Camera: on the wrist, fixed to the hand. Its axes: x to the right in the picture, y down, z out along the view.
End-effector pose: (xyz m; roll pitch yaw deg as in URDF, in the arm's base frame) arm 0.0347 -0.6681 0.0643 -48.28 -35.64 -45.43
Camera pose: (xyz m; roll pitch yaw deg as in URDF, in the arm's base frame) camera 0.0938 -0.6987 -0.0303 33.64 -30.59 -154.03
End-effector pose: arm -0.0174 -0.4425 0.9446 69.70 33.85 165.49
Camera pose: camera -0.0758 -0.5212 1.0061 -84.04 59.62 -0.35
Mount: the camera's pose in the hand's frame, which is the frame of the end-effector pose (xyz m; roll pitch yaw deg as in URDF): -0.0037 0.0986 -0.0603 -4.81 13.14 -85.68
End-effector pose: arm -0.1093 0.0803 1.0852 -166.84 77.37 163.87
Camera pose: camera -0.1120 0.1953 1.0967 -107.10 -1.44 -132.74
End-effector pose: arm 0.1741 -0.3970 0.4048 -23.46 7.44 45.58
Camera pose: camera 0.1155 -0.3619 0.3115 -14.08 -9.62 -38.84
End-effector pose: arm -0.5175 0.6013 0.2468 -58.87 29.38 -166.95
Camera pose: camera -0.4593 0.6155 0.1479 -47.11 -35.87 133.78
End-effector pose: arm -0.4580 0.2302 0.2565 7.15 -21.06 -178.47
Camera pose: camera -0.4688 0.1245 0.2108 17.80 17.27 103.19
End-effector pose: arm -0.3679 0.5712 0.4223 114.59 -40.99 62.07
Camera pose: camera -0.4167 0.5087 0.5065 117.73 33.16 108.92
